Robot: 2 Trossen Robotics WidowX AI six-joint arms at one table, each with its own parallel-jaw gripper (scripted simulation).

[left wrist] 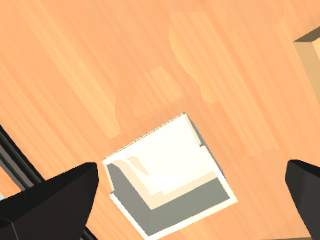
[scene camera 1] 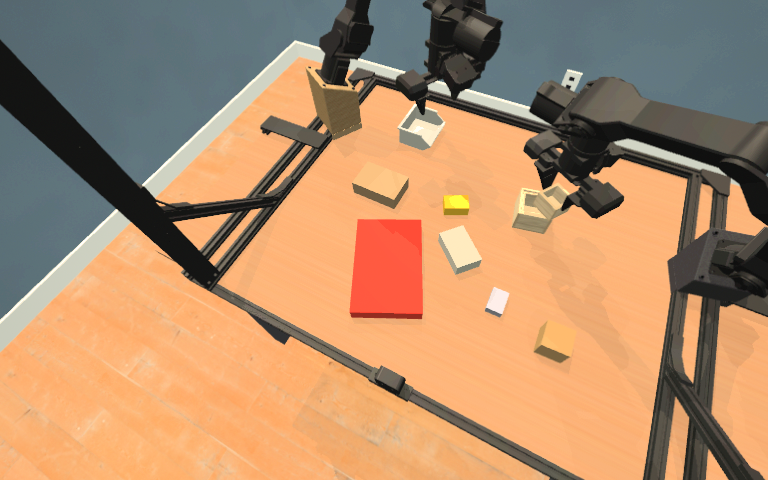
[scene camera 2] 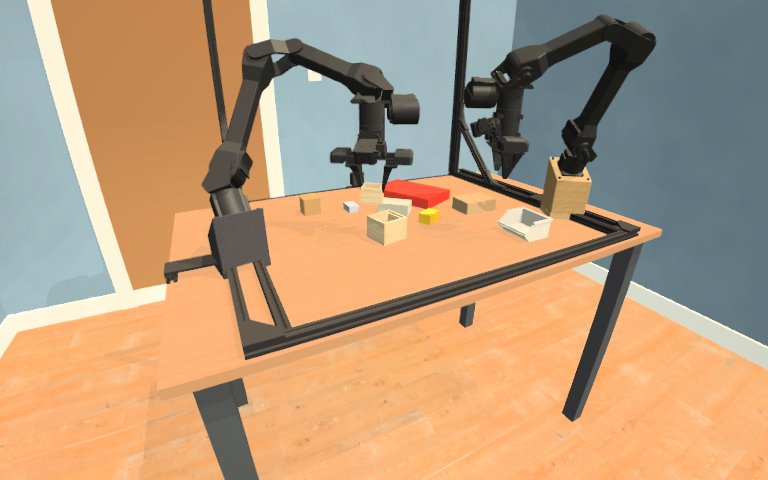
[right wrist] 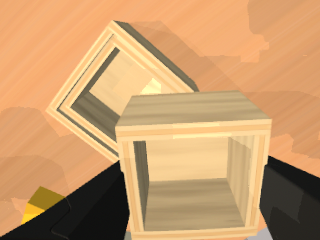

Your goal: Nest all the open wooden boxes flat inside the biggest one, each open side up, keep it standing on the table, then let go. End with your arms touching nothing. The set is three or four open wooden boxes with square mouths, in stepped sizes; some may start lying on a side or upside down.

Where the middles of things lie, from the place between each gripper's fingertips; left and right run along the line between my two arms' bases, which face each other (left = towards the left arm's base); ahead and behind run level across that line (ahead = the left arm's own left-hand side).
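My right hand [scene camera 1: 554, 200]: 13 cm above the biggest wooden box [scene camera 2: 390, 232], 3 cm to the right of it, 3 cm short of it. From my right hand: smallest wooden box [scene camera 1: 549, 201], 5 cm below; orange-tan block [scene camera 1: 554, 341], 12 cm below, 12 cm to the right, 22 cm behind; cream block [scene camera 1: 462, 255], 13 cm below, 12 cm to the left, 14 cm behind.
My left hand [scene camera 1: 437, 106]: 16 cm above the white bin [scene camera 1: 425, 128], 4 cm short of it, 6 cm to the right of it. From my left hand: biggest wooden box, 17 cm below, 6 cm behind, 28 cm to the right; cream block, 17 cm below, 19 cm to the right, 22 cm behind; smallest wooden box, 8 cm below, 8 cm behind, 31 cm to the right.
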